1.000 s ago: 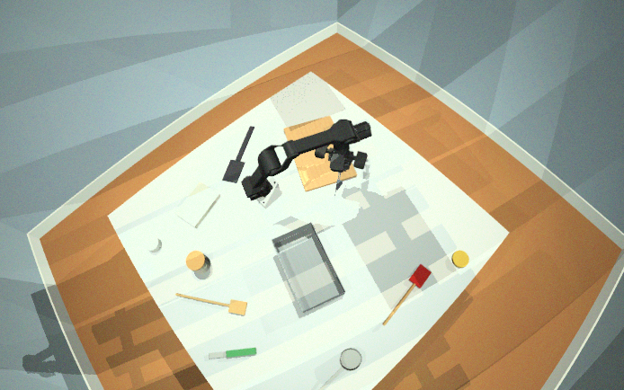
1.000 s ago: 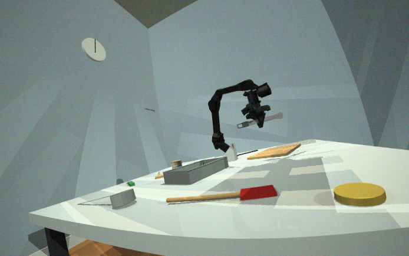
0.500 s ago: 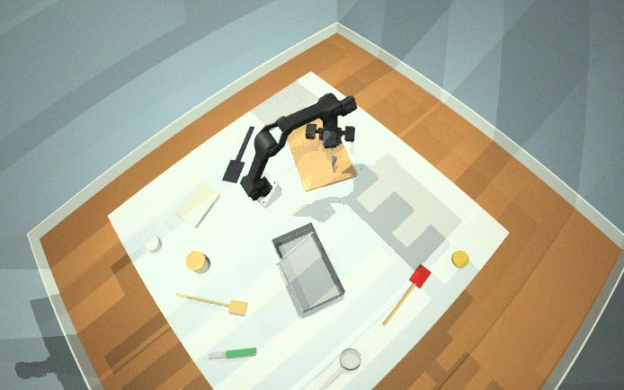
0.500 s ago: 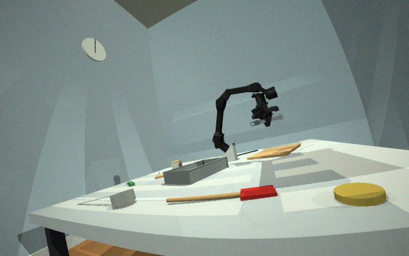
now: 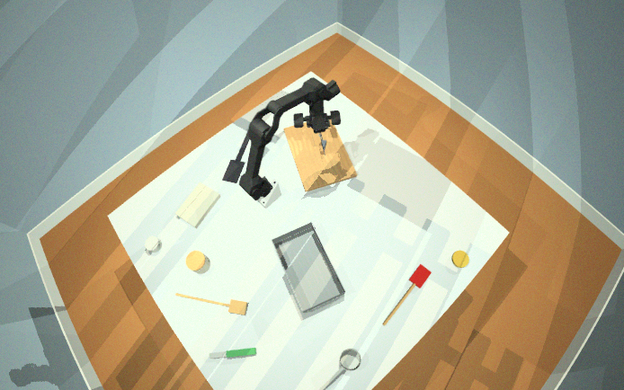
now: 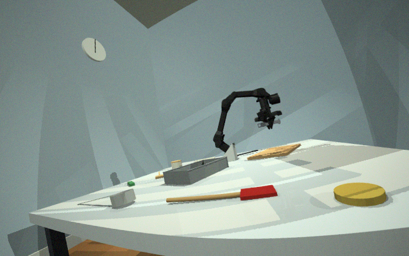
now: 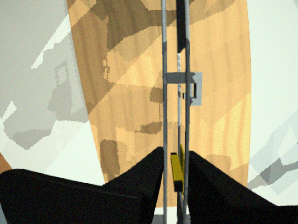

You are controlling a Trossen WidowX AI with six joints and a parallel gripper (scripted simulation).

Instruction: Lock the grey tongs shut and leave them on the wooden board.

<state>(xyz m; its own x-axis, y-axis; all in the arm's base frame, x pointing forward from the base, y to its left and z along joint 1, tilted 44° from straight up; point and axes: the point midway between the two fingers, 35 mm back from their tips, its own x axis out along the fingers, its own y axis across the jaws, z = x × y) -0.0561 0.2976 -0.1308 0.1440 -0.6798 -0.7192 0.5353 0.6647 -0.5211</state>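
The yellow mark is 1 cm ahead of my gripper tip, 1 cm to the right of it and 4 cm above it. From my gripper tip the other things lie so: black spatula: 21 cm behind, 31 cm to the right, 15 cm below; then roasting tin: 41 cm ahead, 36 cm to the right, 13 cm below; then wooden board: 15 cm below.
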